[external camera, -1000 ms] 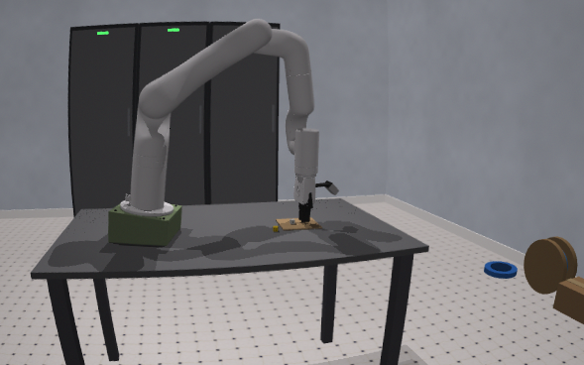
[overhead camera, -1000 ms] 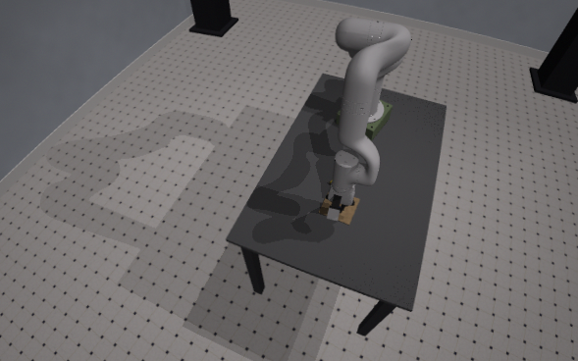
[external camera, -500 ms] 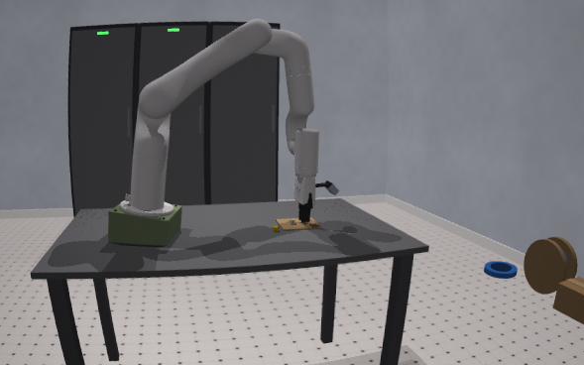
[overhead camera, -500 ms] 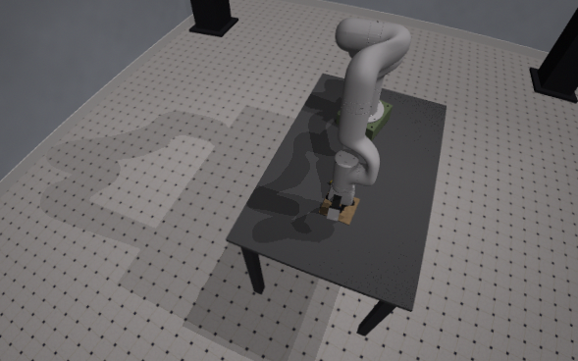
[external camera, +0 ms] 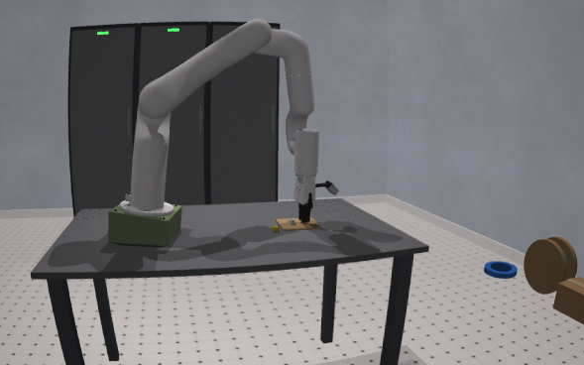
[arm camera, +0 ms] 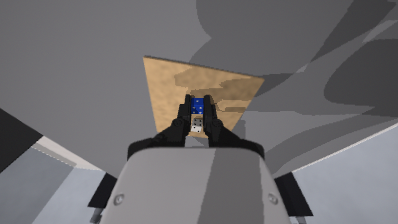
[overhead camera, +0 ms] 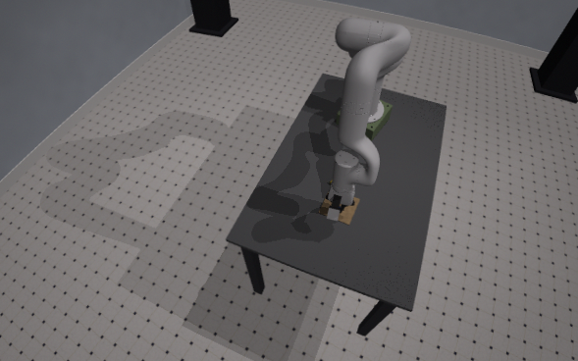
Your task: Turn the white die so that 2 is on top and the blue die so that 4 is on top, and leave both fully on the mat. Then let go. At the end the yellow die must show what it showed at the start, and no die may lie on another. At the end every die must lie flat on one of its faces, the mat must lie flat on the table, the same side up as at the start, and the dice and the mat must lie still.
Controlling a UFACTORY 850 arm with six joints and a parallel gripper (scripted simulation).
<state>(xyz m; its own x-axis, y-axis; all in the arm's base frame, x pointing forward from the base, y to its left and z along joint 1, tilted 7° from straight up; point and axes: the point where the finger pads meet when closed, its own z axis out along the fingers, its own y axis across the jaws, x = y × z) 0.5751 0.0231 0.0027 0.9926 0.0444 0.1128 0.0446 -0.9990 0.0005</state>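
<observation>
The blue die is 1 cm below my hand. Round my hand: yellow die: 13 cm behind, 6 cm to the right, 2 cm below; white die: 5 cm behind, 2 cm below; tan mat: 2 cm behind, 3 cm below.
</observation>
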